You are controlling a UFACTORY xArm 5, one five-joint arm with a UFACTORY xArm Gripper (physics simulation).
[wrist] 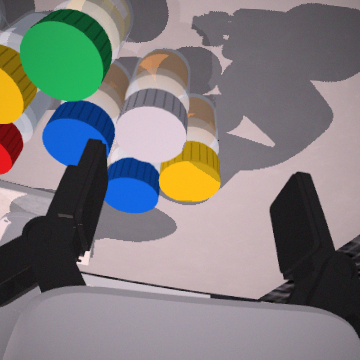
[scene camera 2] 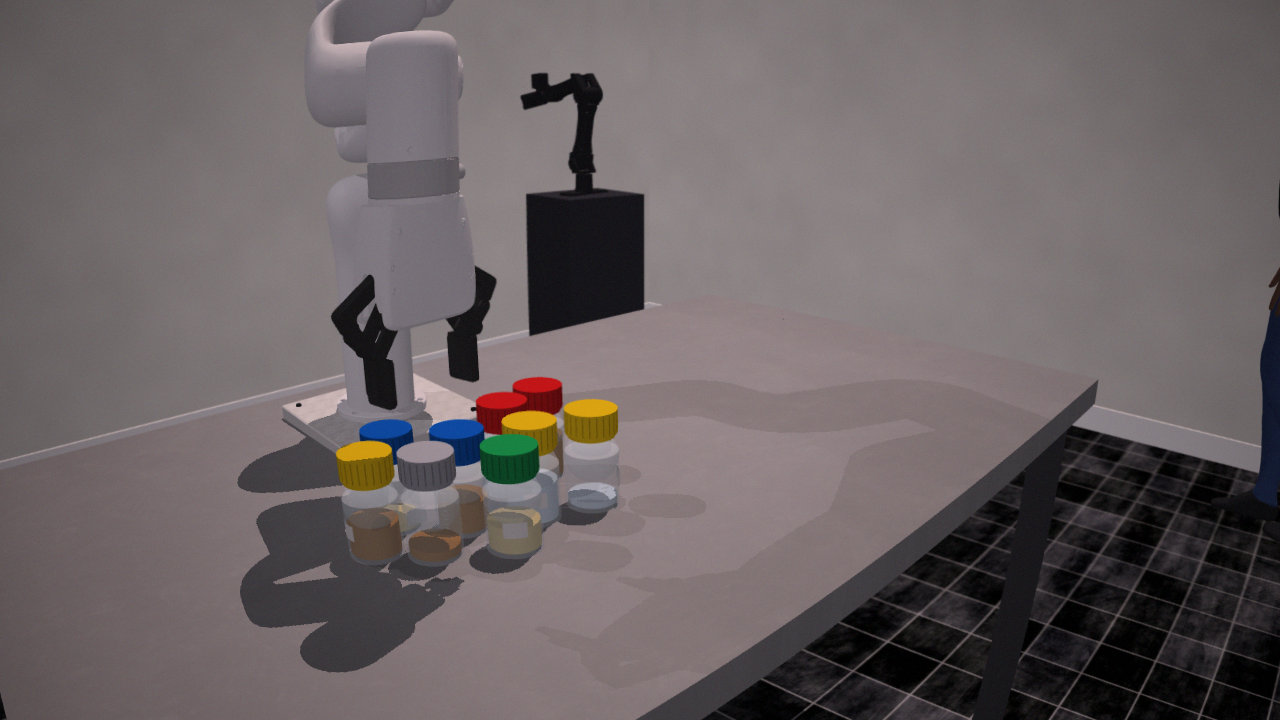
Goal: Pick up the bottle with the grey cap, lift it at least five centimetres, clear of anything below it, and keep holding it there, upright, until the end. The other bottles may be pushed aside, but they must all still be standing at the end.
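Frame: origin at the arm's base, x ahead, y left, z up, level; centimetres.
Seen in the pictures: gripper, between the fingertips: (wrist: 196, 175) (scene camera 2: 424, 392).
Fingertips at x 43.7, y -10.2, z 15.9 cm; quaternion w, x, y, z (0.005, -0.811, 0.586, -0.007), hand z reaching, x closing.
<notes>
A point is followed by its place in that frame.
The bottle with the grey cap (scene camera 2: 426, 465) @(x 41.5, y -9.9, z 8.5 cm) (wrist: 151, 126) @(x 39.9, y -8.6, z 8.7 cm) stands upright in the front row, between a yellow-capped bottle (scene camera 2: 365, 465) @(x 38.4, y -14.7, z 8.4 cm) (wrist: 190, 172) @(x 37.1, y -13.4, z 8.7 cm) and a green-capped bottle (scene camera 2: 509, 459) @(x 44.0, y -2.8, z 8.3 cm) (wrist: 67, 56) @(x 42.3, y -1.9, z 8.7 cm). Two blue-capped bottles (scene camera 2: 456, 442) @(x 37.6, y -5.1, z 8.4 cm) (wrist: 80, 132) @(x 36.7, y -4.1, z 8.7 cm) stand behind it. My gripper (scene camera 2: 422, 380) @(x 43.7, y -10.2, z 15.9 cm) (wrist: 196, 175) @(x 43.7, y -10.2, z 15.9 cm) is open and empty, with its fingertips above and behind the group in the scene view. In the wrist view the grey cap lies ahead of the gap between the fingers, towards the left finger, which overlaps the edge of one blue cap.
Two red-capped bottles (scene camera 2: 537, 394) @(x 29.9, y 8.0, z 8.5 cm) and two more yellow-capped bottles (scene camera 2: 590, 420) @(x 39.6, y 8.5, z 8.4 cm) stand close together on the right and back of the group. The table (scene camera 2: 760, 465) @(x 40.5, y 30.9, z -1.8 cm) has its long edge at the right. A black pedestal (scene camera 2: 586, 259) with a small arm stands beyond the table.
</notes>
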